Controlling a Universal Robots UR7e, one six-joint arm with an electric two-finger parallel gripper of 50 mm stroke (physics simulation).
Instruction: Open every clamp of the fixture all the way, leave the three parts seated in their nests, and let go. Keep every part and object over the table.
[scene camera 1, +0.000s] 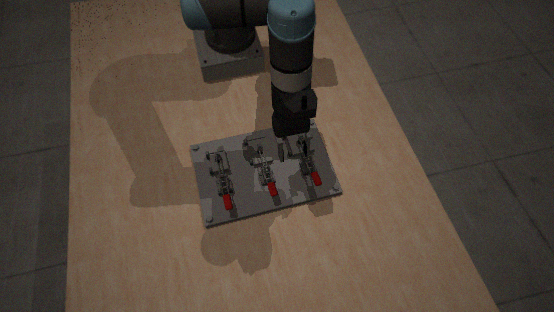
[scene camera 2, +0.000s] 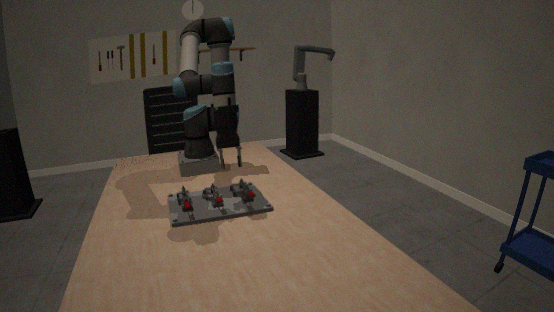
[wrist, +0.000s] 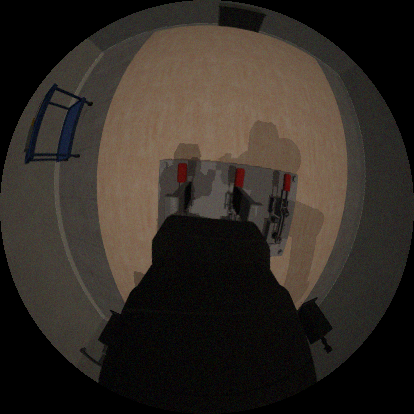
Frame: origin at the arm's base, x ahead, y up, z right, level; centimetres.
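Where they show: gripper, between the fingertips: (scene camera 1: 293, 155) (scene camera 2: 231, 167) (wrist: 211, 191); arm's base, origin of its link: (scene camera 1: 230, 35) (scene camera 2: 199, 153).
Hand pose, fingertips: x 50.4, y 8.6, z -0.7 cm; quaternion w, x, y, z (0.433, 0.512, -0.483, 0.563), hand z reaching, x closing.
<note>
Each offset is from my fingertips to the top centre of the thing. "spot": to the spot under its first point. Level surfaces: height alone.
The grey fixture plate @(dy -13.9, dx -6.5, dz +4.9 cm) (scene camera 1: 245, 206) (scene camera 2: 205, 215) (wrist: 262, 180) lies on the table. It carries three toggle clamps with red handles: the left clamp's handle @(dy -9.2, dx +1.3, dz +16.5 cm) (scene camera 1: 228, 202) (scene camera 2: 187, 205) (wrist: 287, 182), the middle handle @(dy -8.8, dx +0.0, dz +5.4 cm) (scene camera 1: 272, 189) (scene camera 2: 219, 200) (wrist: 240, 177) and the right handle @(spot: dy -9.0, dx +3.0, dz -5.3 cm) (scene camera 1: 316, 178) (scene camera 2: 251, 195) (wrist: 182, 172). All three handles lie low toward the plate's front edge, with the clamp arms reaching back over the nests. The grey parts are hard to separate from the nests. My gripper (scene camera 1: 293, 151) (scene camera 2: 231, 167) (wrist: 211, 191) is open and empty, above the back right of the plate. It partly hides the right clamp.
The robot base (scene camera 1: 230, 71) (scene camera 2: 199, 166) stands behind the plate on the wooden table @(dy -15.4 cm) (scene camera 1: 150, 270) (scene camera 2: 280, 260). Bolt heads stand at the plate's corners. A blue cart (scene camera 2: 542, 164) (wrist: 71, 125) and a black pedestal (scene camera 2: 302, 122) stand on the floor away from the table.
</note>
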